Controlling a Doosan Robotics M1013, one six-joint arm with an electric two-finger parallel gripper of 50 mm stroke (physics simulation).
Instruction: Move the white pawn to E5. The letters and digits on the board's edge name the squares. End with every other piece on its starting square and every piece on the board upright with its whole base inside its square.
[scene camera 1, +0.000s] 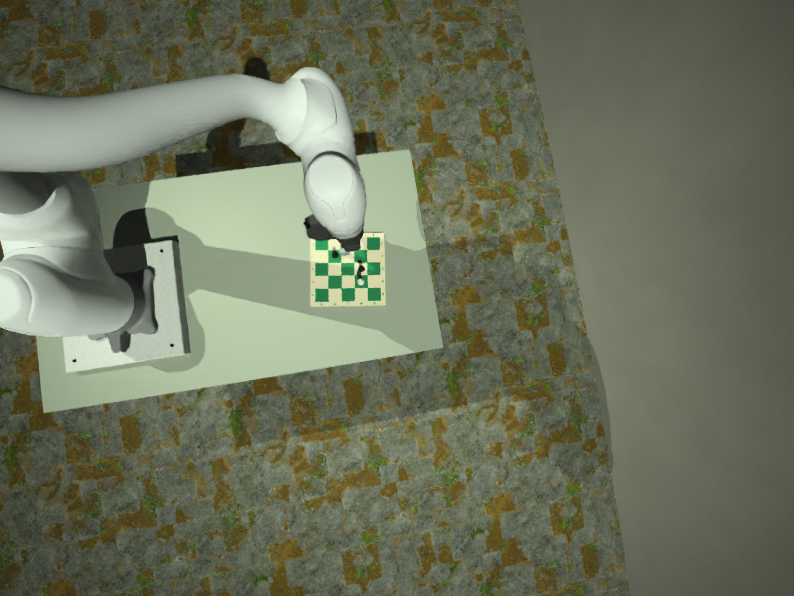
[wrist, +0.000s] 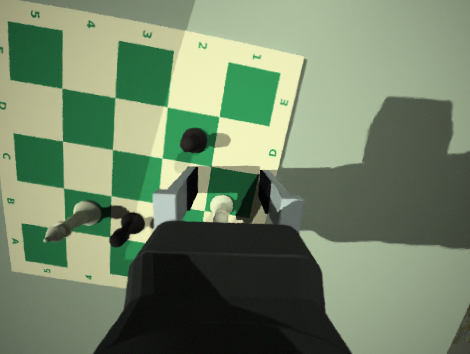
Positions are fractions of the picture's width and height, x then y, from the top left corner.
Labels:
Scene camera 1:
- chessboard: 0.42, 0.47
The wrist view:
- gripper: 0.49, 0.51
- chessboard: 0.22, 0.29

